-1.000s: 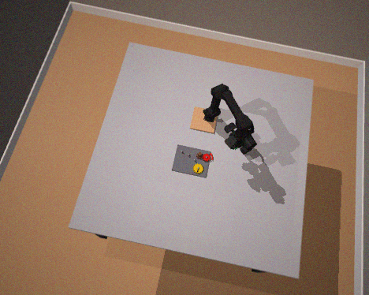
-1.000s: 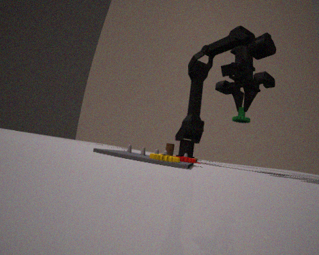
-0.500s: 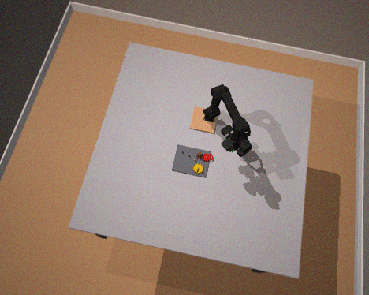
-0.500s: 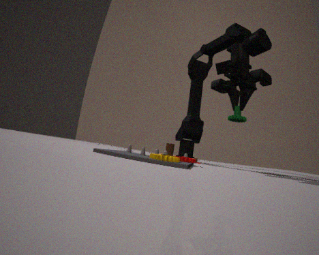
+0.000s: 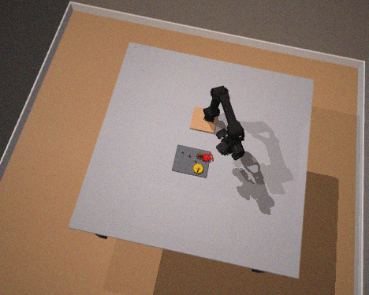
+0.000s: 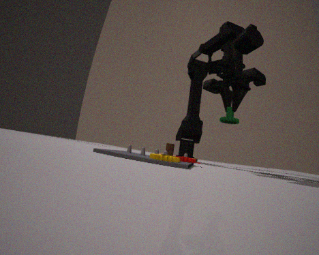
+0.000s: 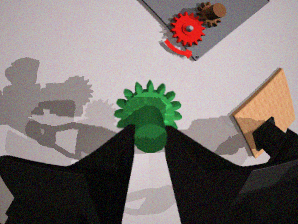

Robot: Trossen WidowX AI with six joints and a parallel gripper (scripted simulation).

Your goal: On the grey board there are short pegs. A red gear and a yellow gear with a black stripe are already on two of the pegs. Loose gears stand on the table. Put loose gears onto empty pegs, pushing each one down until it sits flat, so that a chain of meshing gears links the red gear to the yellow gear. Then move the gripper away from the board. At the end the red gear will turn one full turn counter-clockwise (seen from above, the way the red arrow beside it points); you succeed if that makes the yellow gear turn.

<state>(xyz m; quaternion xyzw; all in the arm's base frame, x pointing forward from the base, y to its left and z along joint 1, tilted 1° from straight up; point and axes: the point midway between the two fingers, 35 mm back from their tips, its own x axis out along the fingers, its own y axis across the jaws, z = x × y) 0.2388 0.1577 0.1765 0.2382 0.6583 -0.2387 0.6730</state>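
The grey board lies 180 mm to the right of my gripper tip, 150 mm below it and 80 mm ahead of it. Also, from my gripper tip: green gear (10 mm below); then brown gear (140 mm to the right, 130 mm below, 30 mm ahead); then red gear (140 mm below, 100 mm to the right, 30 mm ahead).
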